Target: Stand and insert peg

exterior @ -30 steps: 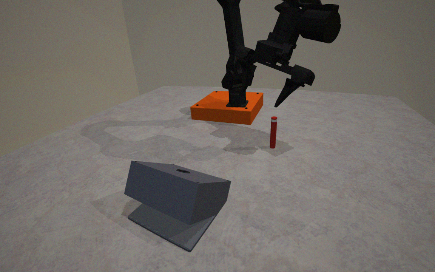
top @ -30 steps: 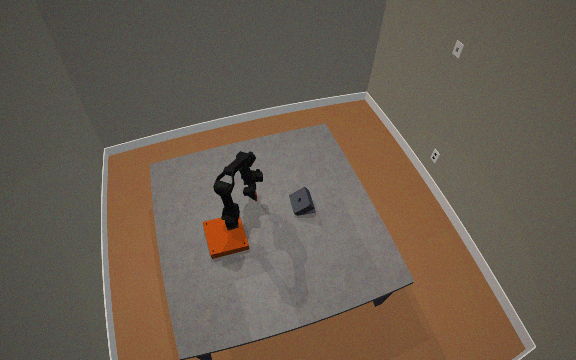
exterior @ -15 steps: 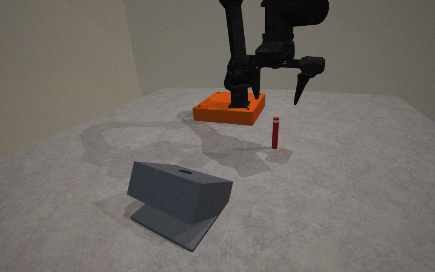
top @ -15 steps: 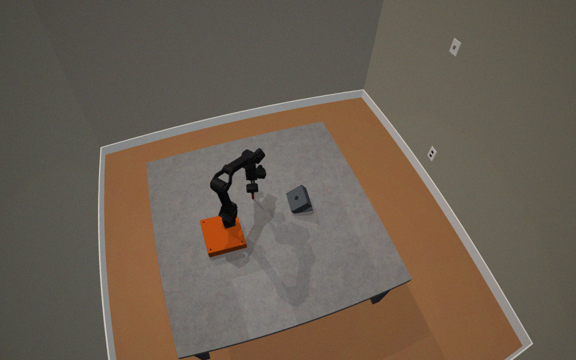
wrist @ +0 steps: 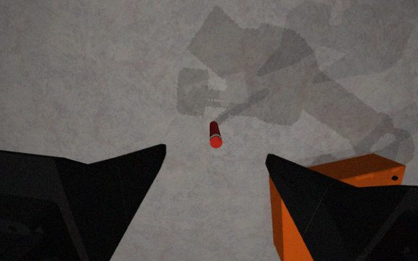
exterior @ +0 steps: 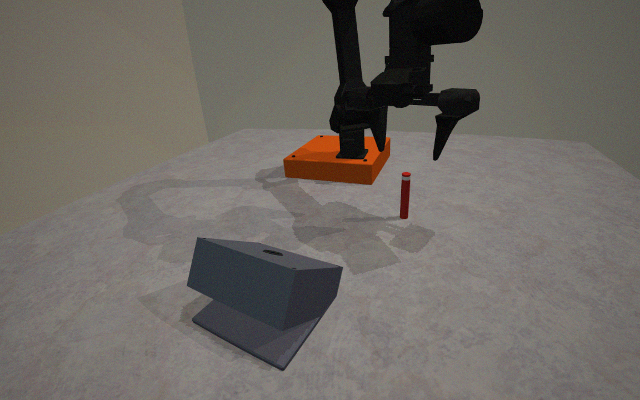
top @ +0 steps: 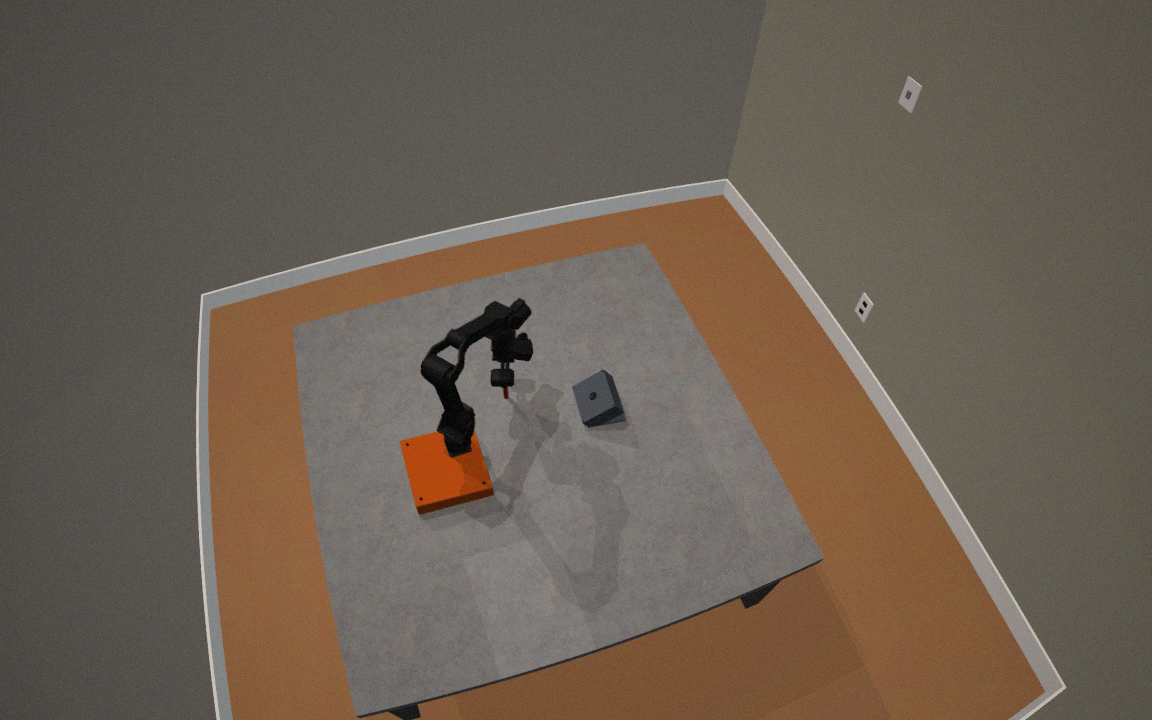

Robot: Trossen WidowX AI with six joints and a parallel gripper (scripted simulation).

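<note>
Now: gripper tip 5 cm above the red peg. The rest, counted from my gripper tip: sloped grey panel 23 cm ahead, 13 cm to the right, 7 cm below.
</note>
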